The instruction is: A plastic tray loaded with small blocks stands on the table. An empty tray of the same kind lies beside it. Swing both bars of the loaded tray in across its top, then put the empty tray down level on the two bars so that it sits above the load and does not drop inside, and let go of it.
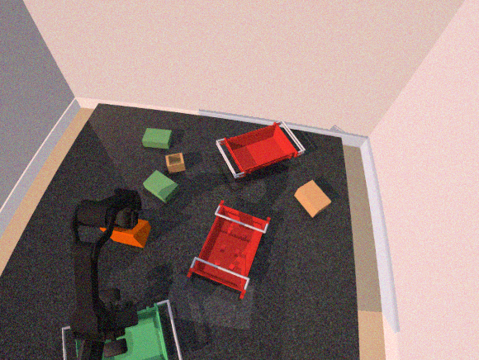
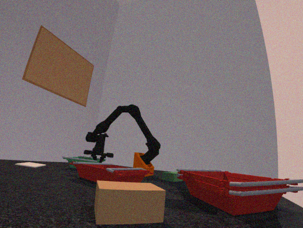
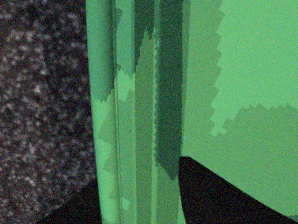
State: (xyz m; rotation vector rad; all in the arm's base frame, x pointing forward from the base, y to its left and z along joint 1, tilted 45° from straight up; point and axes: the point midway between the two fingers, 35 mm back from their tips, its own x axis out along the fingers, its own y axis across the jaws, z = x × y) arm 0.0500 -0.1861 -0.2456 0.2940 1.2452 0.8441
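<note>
Now: gripper tip 70 mm to the left of the green tray, 30 mm below it and 30 mm short of it. Also, from my gripper tip: tan box (630 mm ahead, 530 mm to the left, 20 mm above).
</note>
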